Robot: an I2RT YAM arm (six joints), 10 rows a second.
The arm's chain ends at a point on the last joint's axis. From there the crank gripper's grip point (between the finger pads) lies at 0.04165 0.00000 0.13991 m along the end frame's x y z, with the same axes.
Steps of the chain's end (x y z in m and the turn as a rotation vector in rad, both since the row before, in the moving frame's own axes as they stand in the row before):
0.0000, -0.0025, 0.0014, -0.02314, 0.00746, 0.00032
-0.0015, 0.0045, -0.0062, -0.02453, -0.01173, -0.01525
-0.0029, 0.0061, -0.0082, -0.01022, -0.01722, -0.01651
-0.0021, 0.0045, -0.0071, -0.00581, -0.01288, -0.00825
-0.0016, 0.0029, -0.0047, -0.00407, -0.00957, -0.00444
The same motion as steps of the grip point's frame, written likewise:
0.0010, 0.0007, 0.0010, -0.02314, 0.00746, 0.00032
-0.0031, 0.0073, -0.0058, -0.02453, -0.01173, -0.01525
-0.0053, 0.0069, -0.0075, -0.01022, -0.01722, -0.01651
-0.0039, 0.0050, -0.0066, -0.00581, -0.01288, -0.00825
-0.0029, 0.0033, -0.0043, -0.00407, -0.00957, -0.00444

